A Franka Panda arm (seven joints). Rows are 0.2 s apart.
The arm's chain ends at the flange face. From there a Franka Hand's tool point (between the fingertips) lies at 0.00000 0.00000 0.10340 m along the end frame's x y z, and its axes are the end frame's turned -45 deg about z.
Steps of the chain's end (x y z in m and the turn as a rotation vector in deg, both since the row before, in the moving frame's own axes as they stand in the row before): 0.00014, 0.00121, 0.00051, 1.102, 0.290, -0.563; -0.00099, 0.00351, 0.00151, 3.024, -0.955, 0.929; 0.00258, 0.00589, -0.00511, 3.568, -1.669, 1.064; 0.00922, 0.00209, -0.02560, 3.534, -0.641, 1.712
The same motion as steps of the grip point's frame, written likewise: 0.00101, -0.00009, 0.00049, 0.574, 0.984, -0.563; -0.00050, -0.00327, 0.00135, 2.814, 1.463, 0.929; 0.00014, -0.00067, -0.00535, 3.703, 1.343, 1.064; 0.00881, 0.00273, -0.02580, 2.952, 2.046, 1.712
